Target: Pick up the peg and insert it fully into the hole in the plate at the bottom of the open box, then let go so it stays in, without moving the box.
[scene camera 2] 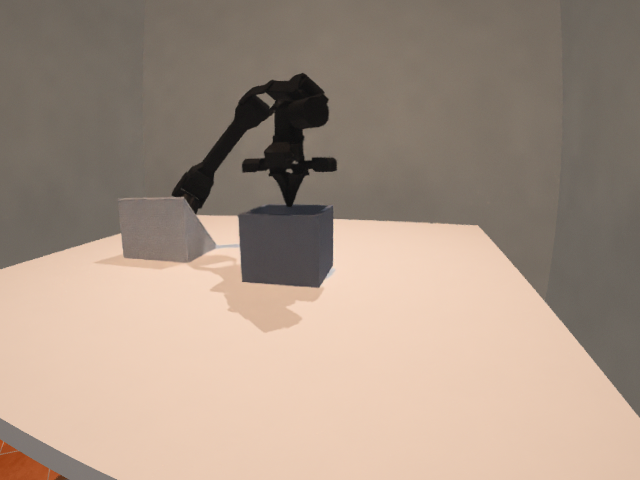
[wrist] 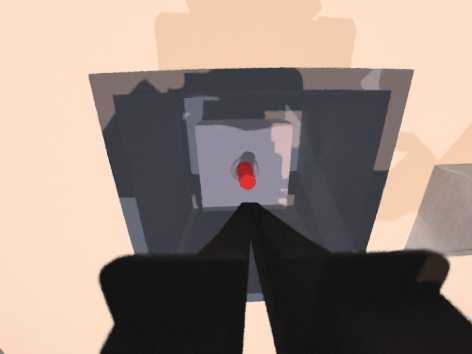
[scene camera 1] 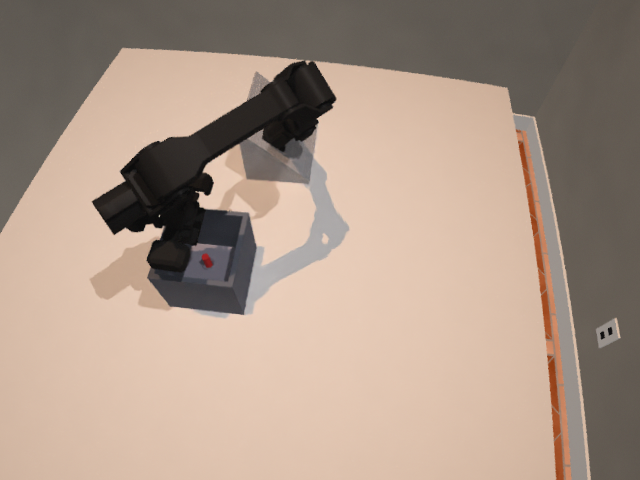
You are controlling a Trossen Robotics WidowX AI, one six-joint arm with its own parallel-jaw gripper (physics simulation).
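Frame: origin at the arm's base, x ahead, y left, z up, level; centimetres.
Where they show: gripper, fingertip midpoint: [scene camera 2: 289,206] [wrist: 248,209] [scene camera 1: 194,243]; arm's base, link origin: [scene camera 2: 179,218] [scene camera 1: 274,135].
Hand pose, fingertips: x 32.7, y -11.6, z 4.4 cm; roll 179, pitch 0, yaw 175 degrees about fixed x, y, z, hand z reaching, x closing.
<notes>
Things, the pixels of their centre, and the offset from my fingertips. Level surfaces: height alone.
- red peg, body centre: [wrist: 244,167] [scene camera 1: 209,265] dx -0.4, dy +0.7, dz -9.6 cm
- light grey plate, body centre: [wrist: 243,163] [scene camera 1: 210,268] dx -0.3, dy +0.8, dz -11.0 cm
- dark blue-grey box, body centre: [wrist: 245,174] [scene camera 1: 207,261] [scene camera 2: 289,241] dx -0.3, dy +0.8, dz -7.5 cm
- table, surface height: dz -14.4 cm
The red peg [scene camera 1: 206,260] [wrist: 246,176] stands in the hole of the light grey plate [scene camera 1: 220,269] [wrist: 220,187] at the bottom of the open box, with its upper part sticking out above the plate. It looks slightly tilted in the views, and how deep it sits cannot be told. The dark blue-grey box [scene camera 1: 204,296] [scene camera 2: 281,250] [wrist: 340,150] stands upright on the table. My gripper [scene camera 2: 289,205] [wrist: 248,209] is shut and empty, pointing down with its fingertips at about the height of the box's rim, above the peg and apart from it. In scene camera 1 the arm hides the fingertips.
A grey wedge-shaped block [scene camera 1: 275,167] [scene camera 2: 155,229] [wrist: 447,210] stands at the arm's base, beside the box. The table [scene camera 1: 387,310] [scene camera 2: 361,361] carries both. An orange structure [scene camera 1: 535,227] lies beyond the table's right edge in scene camera 1.
</notes>
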